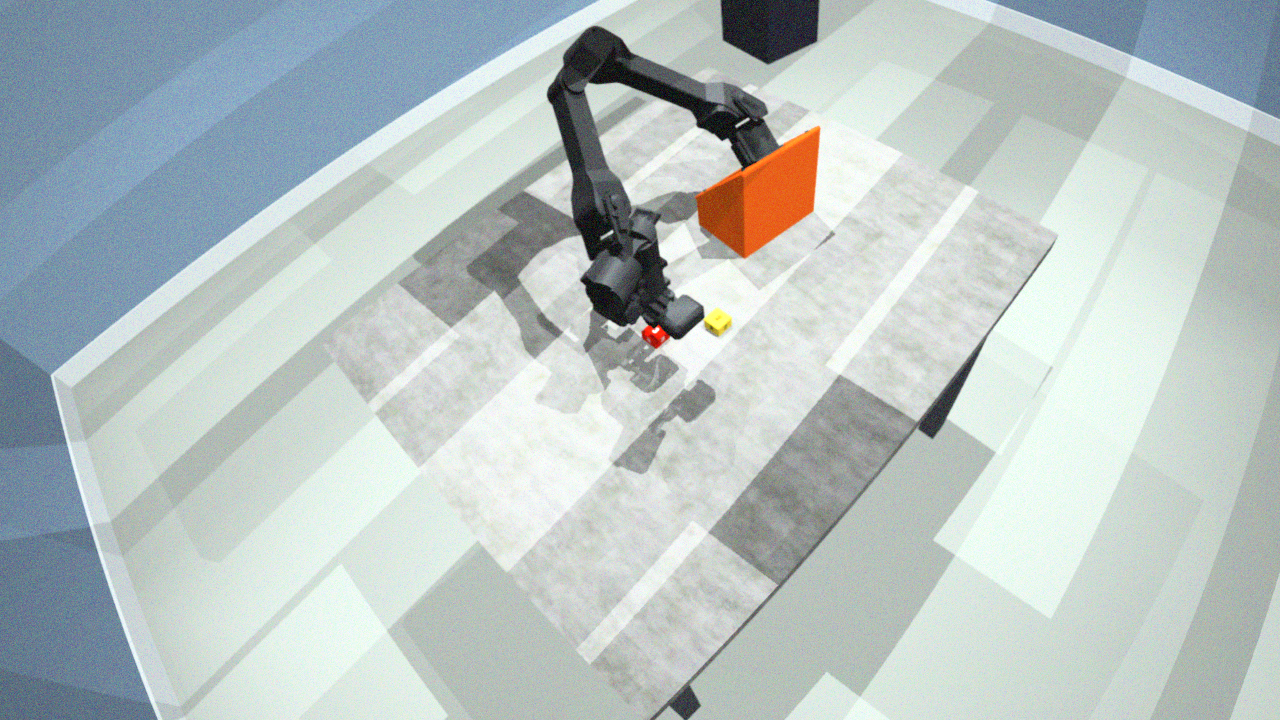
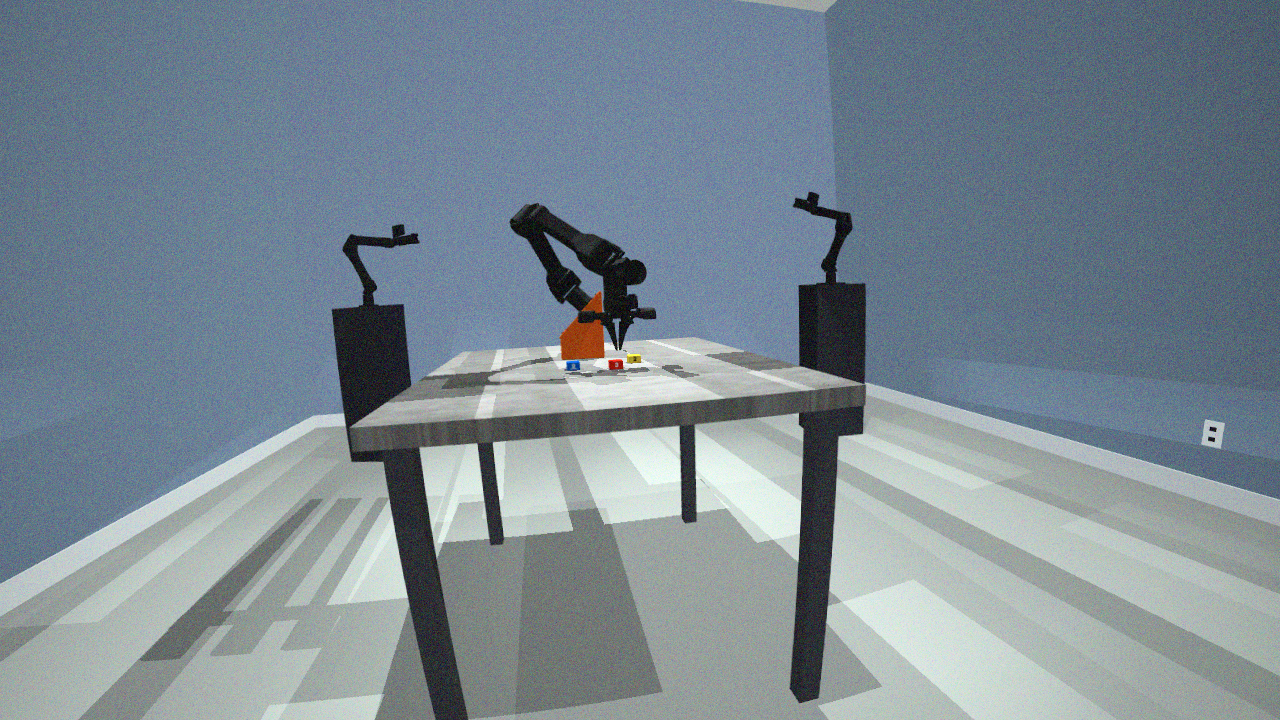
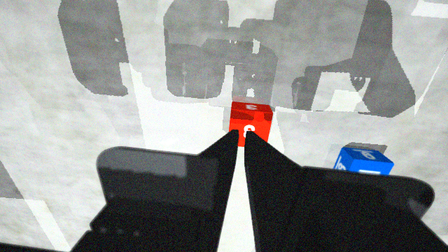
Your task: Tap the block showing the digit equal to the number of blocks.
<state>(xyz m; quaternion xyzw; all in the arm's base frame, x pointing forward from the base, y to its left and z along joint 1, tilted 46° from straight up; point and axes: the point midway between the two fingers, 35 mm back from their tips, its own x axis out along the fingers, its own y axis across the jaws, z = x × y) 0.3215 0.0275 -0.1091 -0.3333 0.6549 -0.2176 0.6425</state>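
My gripper tip is 4 cm above the red block, 1 cm to the left of it and 1 cm past it. The rest, counted from my gripper tip: yellow block (10 cm behind, 4 cm to the left, 4 cm below); blue block (12 cm to the right, 4 cm below, 2 cm behind).
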